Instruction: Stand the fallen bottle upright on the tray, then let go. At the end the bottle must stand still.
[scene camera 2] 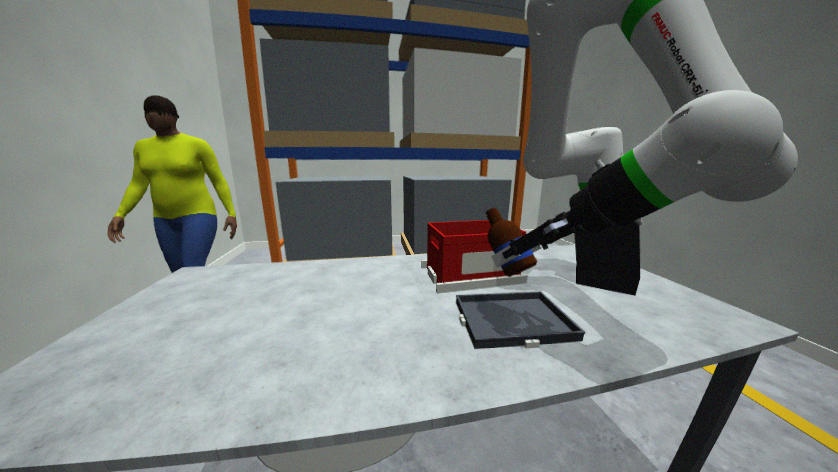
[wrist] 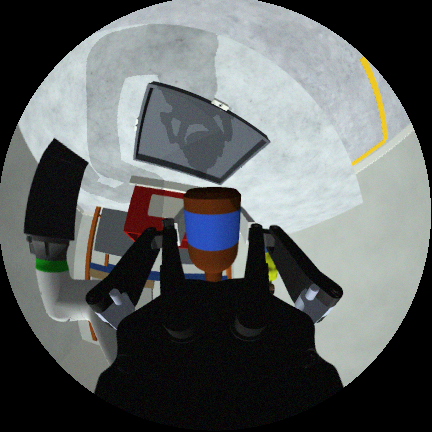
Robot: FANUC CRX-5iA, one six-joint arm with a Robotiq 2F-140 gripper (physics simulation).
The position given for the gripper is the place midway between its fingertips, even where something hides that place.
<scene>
In view: the gripper [scene camera 2: 506, 257], a red crate [scene camera 2: 456, 251], a dark tray [scene camera 2: 495, 320] and a brown bottle [scene camera 2: 501, 232].
The dark tray is seen too in the wrist view [wrist: 176, 129]. The gripper is seen too in the wrist view [wrist: 211, 214].
</scene>
